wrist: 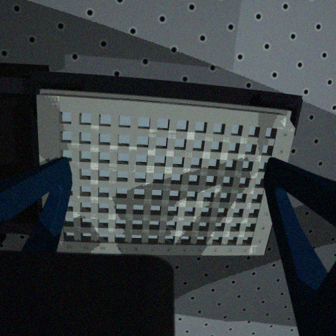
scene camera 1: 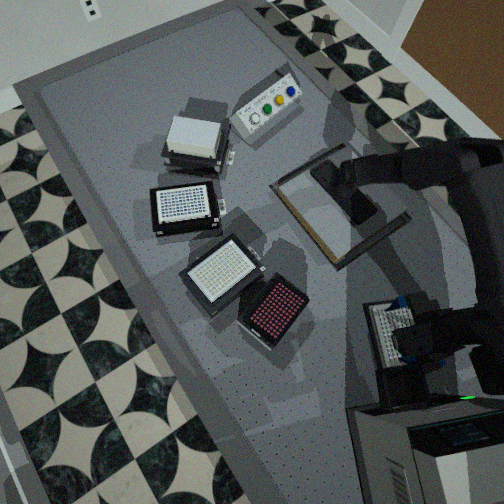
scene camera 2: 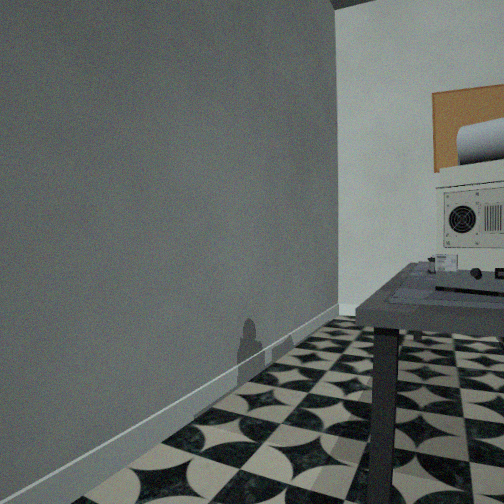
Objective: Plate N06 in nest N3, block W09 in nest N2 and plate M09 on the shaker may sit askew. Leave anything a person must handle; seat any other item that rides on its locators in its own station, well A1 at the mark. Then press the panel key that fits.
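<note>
A pale plate with square wells [scene camera 1: 387, 332] [wrist: 165, 105] lies in a dark holder [scene camera 1: 371, 327] [wrist: 165, 85] at the right. My gripper [scene camera 1: 405, 330] [wrist: 168, 168] is open above it, with one blue finger over each short end of the plate. Further left stand a white block [scene camera 1: 196, 135] on a dark nest, a plate with blue wells [scene camera 1: 183, 202] in a black nest, and a plate with yellowish wells [scene camera 1: 222, 270] in a dark nest. The key panel [scene camera 1: 245, 131] has white, green, yellow and blue keys. Labels are too small to read, so I cannot tell which item is which.
A black rack with red wells [scene camera 1: 279, 311] stands close to the yellowish plate. A low frame with a wooden bar [scene camera 1: 307, 226] lies under a dark arm part. A grey machine [scene camera 1: 372, 435] stands beside the holder. The table [scene camera 2: 430, 319] shows partly in scene camera 2.
</note>
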